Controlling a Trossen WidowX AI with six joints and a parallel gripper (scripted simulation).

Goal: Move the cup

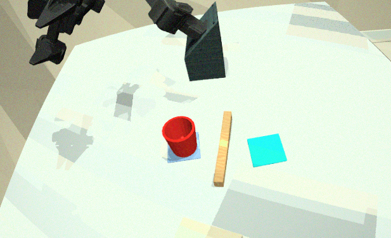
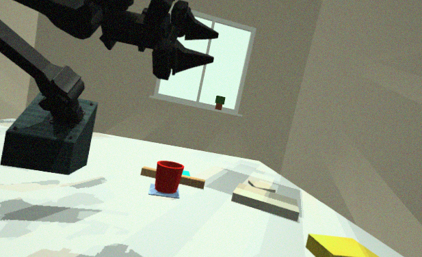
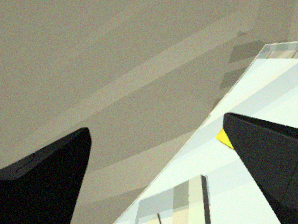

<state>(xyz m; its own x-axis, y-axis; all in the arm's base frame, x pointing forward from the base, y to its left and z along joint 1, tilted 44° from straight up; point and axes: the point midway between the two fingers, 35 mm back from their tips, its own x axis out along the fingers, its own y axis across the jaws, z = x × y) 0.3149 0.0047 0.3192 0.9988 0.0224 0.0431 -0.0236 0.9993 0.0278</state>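
Right now the red cup is 320 mm below my gripper tip, 170 mm to the left of it and 50 mm behind it. Also, from my gripper tip: flat grey slab (350 mm below, 240 mm ahead, 220 mm to the left); then wooden bar (360 mm below, 270 mm to the left, 50 mm behind); then light blue pad (370 mm below, 170 mm to the left, 60 mm behind).
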